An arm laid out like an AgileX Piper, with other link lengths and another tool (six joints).
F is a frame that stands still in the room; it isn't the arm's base.
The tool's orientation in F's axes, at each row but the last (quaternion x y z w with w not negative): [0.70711, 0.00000, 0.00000, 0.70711]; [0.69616, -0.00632, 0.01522, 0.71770]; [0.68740, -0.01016, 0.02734, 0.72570]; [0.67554, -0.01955, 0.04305, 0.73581]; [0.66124, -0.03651, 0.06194, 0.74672]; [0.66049, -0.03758, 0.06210, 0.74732]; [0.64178, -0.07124, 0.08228, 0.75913]
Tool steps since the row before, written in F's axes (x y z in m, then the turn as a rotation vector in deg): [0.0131, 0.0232, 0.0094, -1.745, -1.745, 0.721]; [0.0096, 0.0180, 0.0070, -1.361, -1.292, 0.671]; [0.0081, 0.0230, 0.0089, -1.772, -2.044, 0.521]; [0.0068, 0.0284, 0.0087, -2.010, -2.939, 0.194]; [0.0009, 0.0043, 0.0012, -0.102, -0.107, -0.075]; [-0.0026, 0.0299, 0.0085, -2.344, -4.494, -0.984]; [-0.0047, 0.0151, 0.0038, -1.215, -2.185, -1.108]
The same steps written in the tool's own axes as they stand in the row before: [0.0131, 0.0094, -0.0232, -1.745, 0.721, 1.745]; [0.0100, 0.0072, -0.0177, -1.357, 0.673, 1.295]; [0.0091, 0.0097, -0.0223, -1.794, 0.505, 2.028]; [0.0086, 0.0104, -0.0273, -2.093, 0.127, 2.884]; [0.0012, 0.0016, -0.0041, -0.116, -0.072, 0.094]; [-0.0001, 0.0123, -0.0287, -2.649, -1.171, 4.274]; [-0.0033, 0.0071, -0.0142, -1.496, -1.159, 1.974]
